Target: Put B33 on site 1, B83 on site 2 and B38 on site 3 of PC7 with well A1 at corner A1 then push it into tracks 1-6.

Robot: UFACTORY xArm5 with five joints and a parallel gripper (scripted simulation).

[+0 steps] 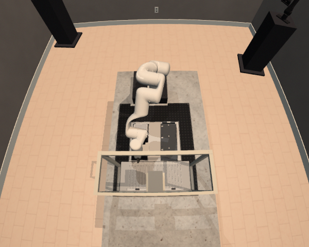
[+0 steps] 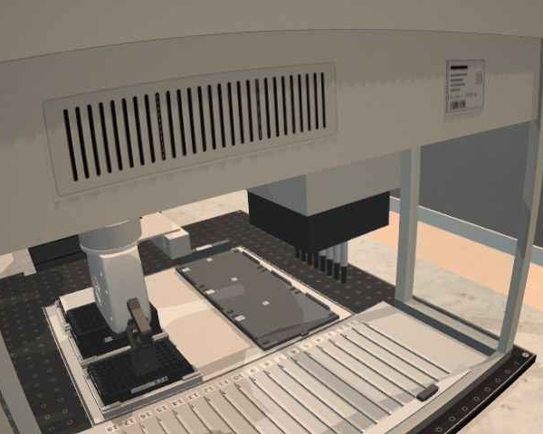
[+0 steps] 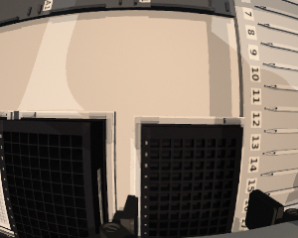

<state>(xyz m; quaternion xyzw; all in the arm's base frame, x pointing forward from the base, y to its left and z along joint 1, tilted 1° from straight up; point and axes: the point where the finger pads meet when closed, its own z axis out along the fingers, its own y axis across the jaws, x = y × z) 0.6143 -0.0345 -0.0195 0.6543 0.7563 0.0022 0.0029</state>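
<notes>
The plate lies 4 cm below my hand. Round my hand: plate carrier 15 cm behind, 22 cm to the left, 4 cm below.
</notes>
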